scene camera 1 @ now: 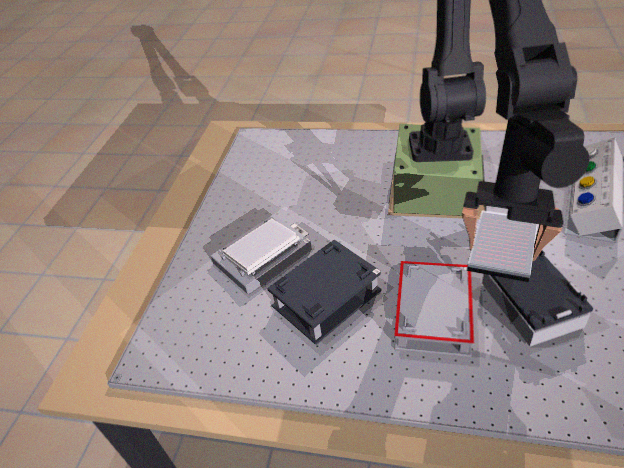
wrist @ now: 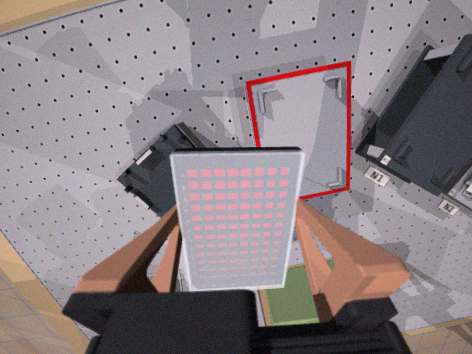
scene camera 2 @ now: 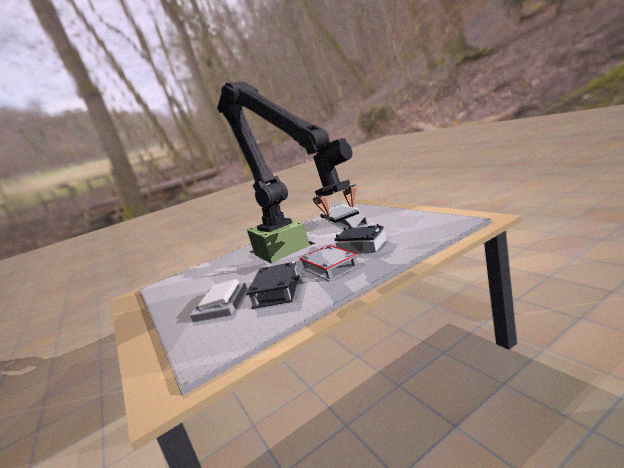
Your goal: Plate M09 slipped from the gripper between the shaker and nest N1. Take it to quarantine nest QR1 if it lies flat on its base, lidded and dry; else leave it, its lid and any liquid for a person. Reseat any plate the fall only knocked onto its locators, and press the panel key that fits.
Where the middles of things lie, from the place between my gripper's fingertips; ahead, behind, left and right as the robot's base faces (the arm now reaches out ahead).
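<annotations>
Dark station (scene camera 1: 548,306) seen 11 cm below my hand, 1 cm behind it, 7 cm to the left of it.
</annotations>
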